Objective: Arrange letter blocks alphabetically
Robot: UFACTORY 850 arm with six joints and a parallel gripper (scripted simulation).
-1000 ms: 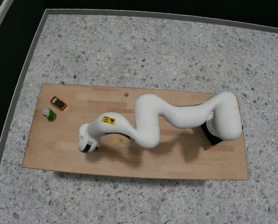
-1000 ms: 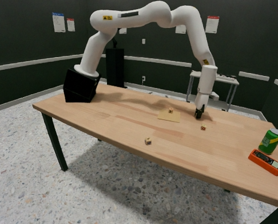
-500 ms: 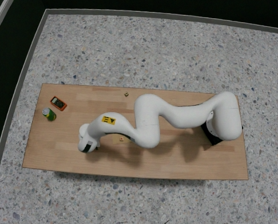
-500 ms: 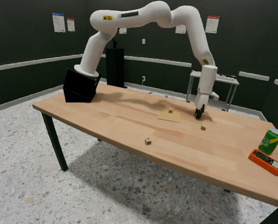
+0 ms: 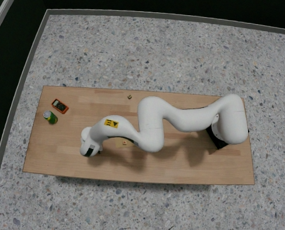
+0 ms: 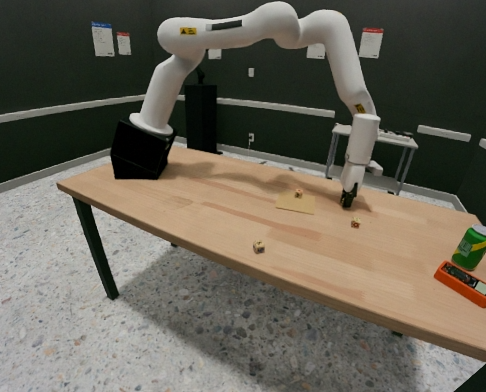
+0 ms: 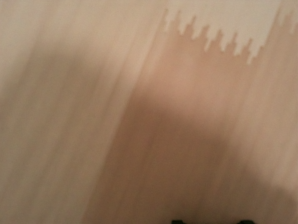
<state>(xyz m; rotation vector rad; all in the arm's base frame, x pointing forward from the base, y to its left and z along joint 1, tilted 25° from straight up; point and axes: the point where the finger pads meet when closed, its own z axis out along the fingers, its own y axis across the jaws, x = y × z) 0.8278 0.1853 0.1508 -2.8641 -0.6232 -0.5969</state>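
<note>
Now: the tan mat 170 mm behind my hand, 100 mm to the right of it and 20 mm below it. The rest, counted from my hand: green can (390 mm ahead, 140 mm to the right, 40 mm above); then orange meter (370 mm ahead, 250 mm to the right, 10 mm below).
</note>
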